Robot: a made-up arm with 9 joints. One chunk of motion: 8 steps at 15 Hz.
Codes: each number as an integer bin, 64 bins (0 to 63) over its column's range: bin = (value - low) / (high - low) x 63, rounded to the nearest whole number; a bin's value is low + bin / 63 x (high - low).
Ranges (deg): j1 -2..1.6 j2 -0.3..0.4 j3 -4.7..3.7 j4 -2.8..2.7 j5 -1.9..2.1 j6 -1.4..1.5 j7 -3.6..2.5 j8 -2.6..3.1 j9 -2.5..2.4
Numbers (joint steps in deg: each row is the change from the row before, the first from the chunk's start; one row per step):
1: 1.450 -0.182 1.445 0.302 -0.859 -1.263 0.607 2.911 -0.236
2: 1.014 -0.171 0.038 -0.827 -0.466 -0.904 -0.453 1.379 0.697
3: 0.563 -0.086 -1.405 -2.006 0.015 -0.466 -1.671 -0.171 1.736
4: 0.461 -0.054 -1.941 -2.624 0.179 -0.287 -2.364 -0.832 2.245
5: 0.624 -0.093 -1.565 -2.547 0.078 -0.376 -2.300 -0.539 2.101
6: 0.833 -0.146 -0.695 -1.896 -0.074 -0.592 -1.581 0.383 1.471
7: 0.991 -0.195 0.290 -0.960 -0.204 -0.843 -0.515 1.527 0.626
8: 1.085 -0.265 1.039 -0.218 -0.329 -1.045 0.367 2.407 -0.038
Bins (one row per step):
1: 60 11 46 36 16 3 43 61 29
2: 53 12 36 23 23 11 33 44 41
3: 45 19 25 9 30 20 20 27 54
4: 43 22 21 2 33 24 13 20 61
5: 46 19 24 3 31 22 13 23 59
6: 50 14 30 10 29 18 21 33 51
7: 52 9 37 21 27 12 32 46 40
8: 54 3 43 30 25 8 41 55 32

